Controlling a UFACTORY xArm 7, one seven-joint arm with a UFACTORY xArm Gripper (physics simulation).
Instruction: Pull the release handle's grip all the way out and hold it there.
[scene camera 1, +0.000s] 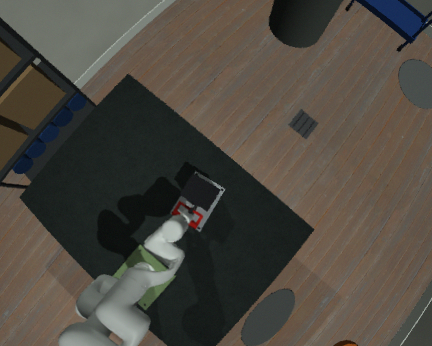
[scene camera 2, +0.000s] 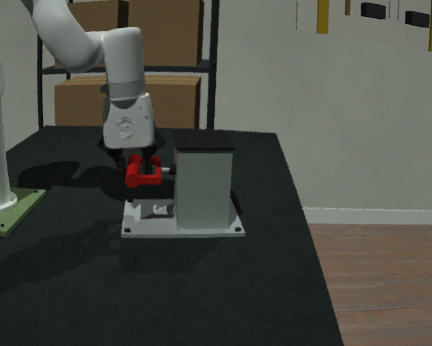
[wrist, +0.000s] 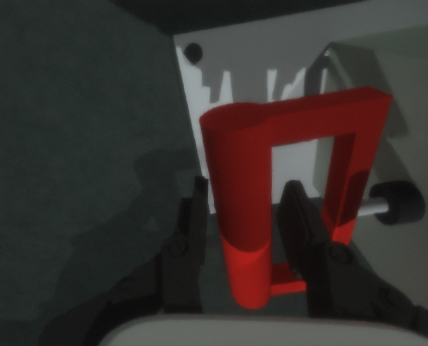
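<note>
The red release handle (scene camera 1: 199, 218) (scene camera 2: 149, 180) (wrist: 320, 115) is a rectangular frame with a thick round grip (scene camera 2: 133, 172) (wrist: 240, 190) on its outer side. A short metal rod (scene camera 2: 166, 170) (wrist: 374, 206) joins it to a black collar (wrist: 397, 202) on the pale housing (scene camera 2: 202, 190) with a dark top. A short length of rod shows. My gripper (scene camera 2: 135, 171) (wrist: 244, 196) points down and is partly open. Its fingers stand on either side of the grip, one outside and one inside the frame. In the wrist view a gap shows beside the inner finger; contact is not clear.
The housing stands on a light base plate (scene camera 1: 211, 210) (scene camera 2: 150, 229) (wrist: 215, 47) with dark bolts, on a dark mat (scene camera 1: 260, 235) (scene camera 2: 200, 300). The arm's green base plate (scene camera 1: 145, 299) (scene camera 2: 25, 210) is near. A shelf rack with boxes stands behind.
</note>
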